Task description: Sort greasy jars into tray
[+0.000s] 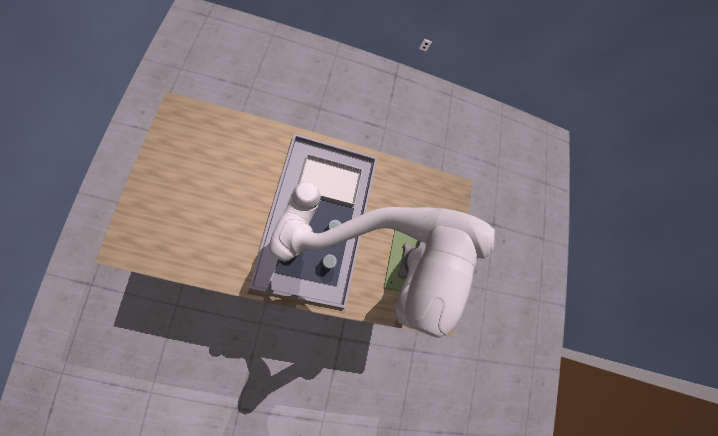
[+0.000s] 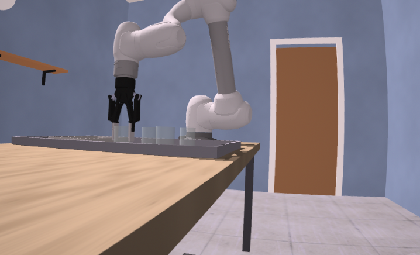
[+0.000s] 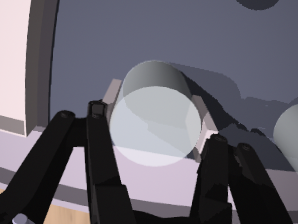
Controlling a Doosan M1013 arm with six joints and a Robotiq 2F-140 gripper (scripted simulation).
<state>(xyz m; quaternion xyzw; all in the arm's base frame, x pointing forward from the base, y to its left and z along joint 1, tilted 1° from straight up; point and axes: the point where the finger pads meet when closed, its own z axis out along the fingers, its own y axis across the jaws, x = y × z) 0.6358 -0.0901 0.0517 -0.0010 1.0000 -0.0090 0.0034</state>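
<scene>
The white tray is 80 mm behind my hand, 220 mm to the right of it and 50 mm below it. Also, from my hand: dark drying mat 90 mm behind, 100 mm to the left, 50 mm below; grey steel top 70 mm behind, 10 mm to the right, 60 mm below.
</scene>
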